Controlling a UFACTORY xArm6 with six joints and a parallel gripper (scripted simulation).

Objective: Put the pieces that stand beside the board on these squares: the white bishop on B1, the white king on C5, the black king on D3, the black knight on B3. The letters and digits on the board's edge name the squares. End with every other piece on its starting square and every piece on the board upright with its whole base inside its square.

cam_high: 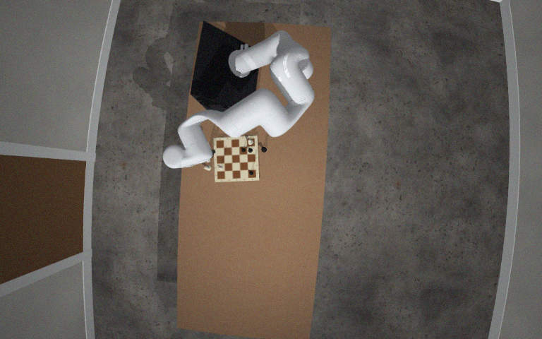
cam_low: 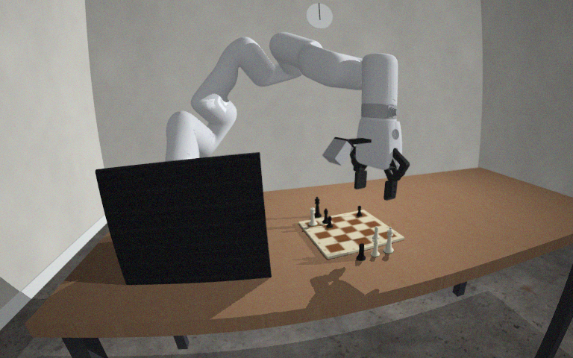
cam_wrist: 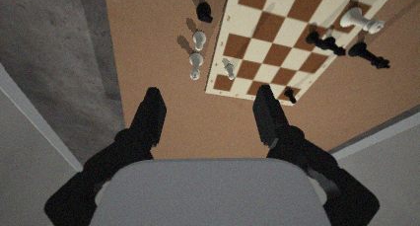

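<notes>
Right now my hand is 13 cm above the white king, 4 cm short of it and 1 cm to the left of it. The rest, counted from my hand: chessboard (16 cm below, 13 cm to the left, 1 cm behind); then black king (26 cm to the left, 13 cm below, 6 cm behind); then white pawn (14 cm below, 6 cm to the left, 4 cm ahead).
</notes>
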